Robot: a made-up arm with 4 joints. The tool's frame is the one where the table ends. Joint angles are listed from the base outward.
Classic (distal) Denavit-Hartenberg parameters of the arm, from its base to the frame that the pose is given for. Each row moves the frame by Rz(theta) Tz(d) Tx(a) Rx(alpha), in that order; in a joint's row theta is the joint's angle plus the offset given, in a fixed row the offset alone. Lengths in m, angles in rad.
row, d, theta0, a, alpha
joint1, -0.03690, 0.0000, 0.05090, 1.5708
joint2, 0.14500, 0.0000, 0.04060, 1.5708
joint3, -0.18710, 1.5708, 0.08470, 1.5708
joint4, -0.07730, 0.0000, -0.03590, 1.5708
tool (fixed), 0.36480, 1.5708, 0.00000, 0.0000
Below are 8 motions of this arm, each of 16 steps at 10 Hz.
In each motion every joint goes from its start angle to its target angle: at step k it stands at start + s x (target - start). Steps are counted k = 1, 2, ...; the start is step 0. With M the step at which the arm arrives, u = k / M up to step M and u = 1 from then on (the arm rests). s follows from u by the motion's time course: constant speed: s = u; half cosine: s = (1 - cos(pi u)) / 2; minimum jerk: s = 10 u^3 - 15 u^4 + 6 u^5.
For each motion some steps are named. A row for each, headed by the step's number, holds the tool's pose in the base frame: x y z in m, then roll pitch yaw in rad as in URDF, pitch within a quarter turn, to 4 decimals.
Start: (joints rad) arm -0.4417 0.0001 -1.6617 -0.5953
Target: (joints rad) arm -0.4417 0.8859 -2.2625 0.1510
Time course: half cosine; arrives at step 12
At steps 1, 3, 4, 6, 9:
1: -0.1492 -0.1912 0.4335 -0.5977 0.0015 1.2302
3: -0.1700 -0.1873 0.4439 -0.6138 0.0230 1.3065
4: -0.1862 -0.1800 0.4514 -0.6241 0.0525 1.3645
6: -0.2248 -0.1461 0.4644 -0.6355 0.1642 1.4859
9: -0.2805 -0.0580 0.4596 -0.6185 0.4001 1.5941

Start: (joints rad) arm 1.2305 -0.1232 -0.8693 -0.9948
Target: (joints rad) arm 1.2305 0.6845 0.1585 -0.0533
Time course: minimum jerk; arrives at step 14
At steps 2, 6, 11, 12, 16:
2: 0.0102 -0.1079 0.3435 -0.8946 0.0692 2.0786
6: -0.0093 -0.1362 0.3942 -0.7311 -0.1532 1.7280
11: 0.0359 -0.3303 0.3824 -0.0556 -0.6256 1.1230
12: 0.0408 -0.3520 0.3702 0.0298 -0.6586 1.0600
16: 0.0432 -0.3630 0.3633 0.0748 -0.6743 1.0270

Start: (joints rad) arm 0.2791 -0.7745 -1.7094 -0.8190
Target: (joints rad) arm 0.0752 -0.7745 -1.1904 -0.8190
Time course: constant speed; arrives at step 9
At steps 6, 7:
6: 0.2343 -0.1462 0.3801 -0.0553 0.1445 1.5647
7: 0.2283 -0.1391 0.3812 -0.0623 0.1842 1.4997

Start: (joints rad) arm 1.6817 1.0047 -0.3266 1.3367
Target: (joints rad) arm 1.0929 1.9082 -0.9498 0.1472
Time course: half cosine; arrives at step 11
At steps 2, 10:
2: 0.5735 -0.1528 0.2316 0.6442 -0.9592 2.3290
10: 0.0193 -0.5699 -0.1299 -1.7886 -0.5970 2.9022

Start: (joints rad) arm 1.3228 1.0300 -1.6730 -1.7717
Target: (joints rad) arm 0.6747 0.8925 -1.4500 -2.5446
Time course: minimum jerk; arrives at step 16
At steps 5, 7, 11, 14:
5: 0.1920 -0.1629 -0.1900 -2.9152 0.0524 2.8102
7: 0.1831 -0.1363 -0.1939 -3.0456 0.0137 2.6540
11: 0.2037 -0.0944 -0.1806 2.9620 -0.0640 2.3131
14: 0.2226 -0.0902 -0.1686 2.8596 -0.0914 2.1823

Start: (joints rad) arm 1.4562 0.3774 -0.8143 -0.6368
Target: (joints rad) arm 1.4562 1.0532 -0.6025 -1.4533
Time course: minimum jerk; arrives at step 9
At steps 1, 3, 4, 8, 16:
1: 0.0602 -0.2509 0.3370 -0.9323 -0.2615 2.3059
3: 0.0189 -0.2943 0.2440 -1.1868 -0.3643 2.2966
4: -0.0138 -0.3089 0.1515 -1.4262 -0.4647 2.2986
8: -0.0667 -0.2057 -0.0962 -2.2197 -0.7918 2.3994
16: -0.0669 -0.2020 -0.0996 -2.2363 -0.7981 2.4034

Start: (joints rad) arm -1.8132 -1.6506 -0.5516 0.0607
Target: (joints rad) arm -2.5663 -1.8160 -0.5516 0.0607
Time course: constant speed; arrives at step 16
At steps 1, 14, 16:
1: -0.4073 -0.5058 -0.0986 1.8023 1.0126 -0.1442
14: -0.6135 -0.1718 -0.1718 2.0425 0.9797 -0.5542
16: -0.6245 -0.1118 -0.1829 2.0770 0.9723 -0.6197

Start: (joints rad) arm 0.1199 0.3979 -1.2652 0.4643
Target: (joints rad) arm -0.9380 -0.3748 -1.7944 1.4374
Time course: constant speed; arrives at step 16
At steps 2, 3, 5, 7, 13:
2: 0.1550 -0.2829 0.5315 0.2927 -0.0705 1.3294
3: 0.1888 -0.2929 0.5208 0.3989 -0.0513 1.2924
5: 0.2496 -0.3246 0.4845 0.6135 -0.0218 1.2216
7: 0.2964 -0.3688 0.4296 0.8304 -0.0044 1.1539
13: 0.3157 -0.5176 0.1824 1.4831 -0.0283 0.9523

